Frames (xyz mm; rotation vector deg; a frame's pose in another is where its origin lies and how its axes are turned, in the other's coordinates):
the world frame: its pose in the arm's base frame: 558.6 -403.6 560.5 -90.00 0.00 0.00
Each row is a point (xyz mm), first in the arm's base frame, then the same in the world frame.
Working: the arm's base frame: its pose in the world frame: -558.6 560.5 403.6 90.00 0.00 0.00

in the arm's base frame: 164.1 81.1 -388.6
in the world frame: -394.5 949.1 484.7
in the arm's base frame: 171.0 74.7 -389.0
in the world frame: -387.6 949.5 478.3
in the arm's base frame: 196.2 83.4 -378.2
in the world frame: -362.4 938.7 487.0
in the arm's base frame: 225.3 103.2 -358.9
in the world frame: -333.3 919.4 506.8
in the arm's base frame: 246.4 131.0 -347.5
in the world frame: -312.2 908.0 534.6
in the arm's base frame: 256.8 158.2 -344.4
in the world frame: -301.8 904.9 561.8
